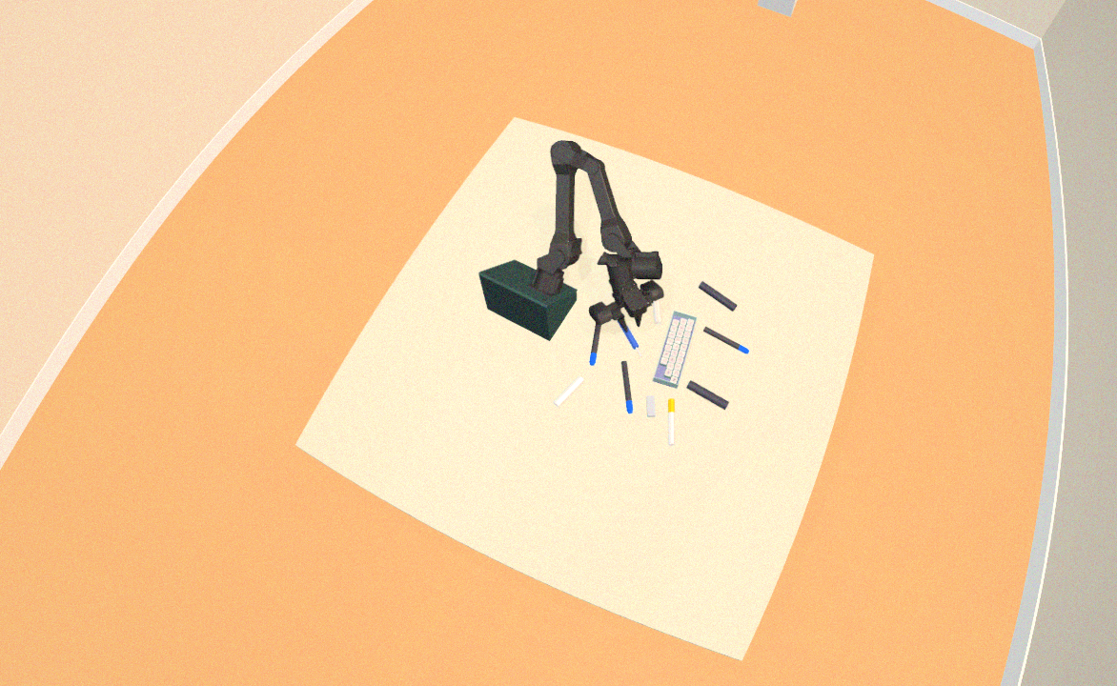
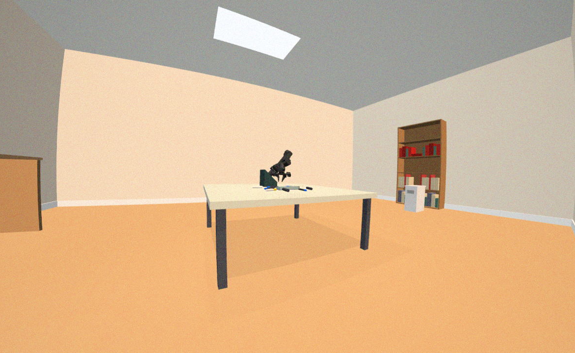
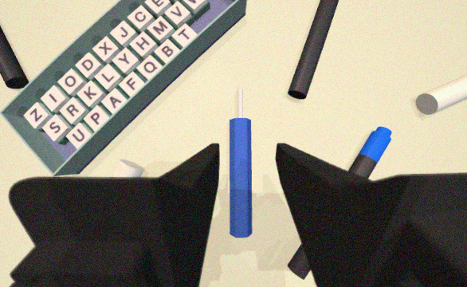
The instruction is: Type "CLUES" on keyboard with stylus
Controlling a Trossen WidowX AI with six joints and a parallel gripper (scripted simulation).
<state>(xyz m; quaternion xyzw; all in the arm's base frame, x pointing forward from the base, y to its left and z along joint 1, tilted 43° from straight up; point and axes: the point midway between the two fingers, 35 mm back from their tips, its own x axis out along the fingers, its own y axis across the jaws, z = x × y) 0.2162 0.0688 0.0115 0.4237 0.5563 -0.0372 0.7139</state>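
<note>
My gripper tip is now 60 mm above the stylus, 10 mm to the left of it and 10 mm short of it. From my gripper tip the other things lie so: stylus tip: 60 mm below, 40 mm ahead, 20 mm to the right.
</note>
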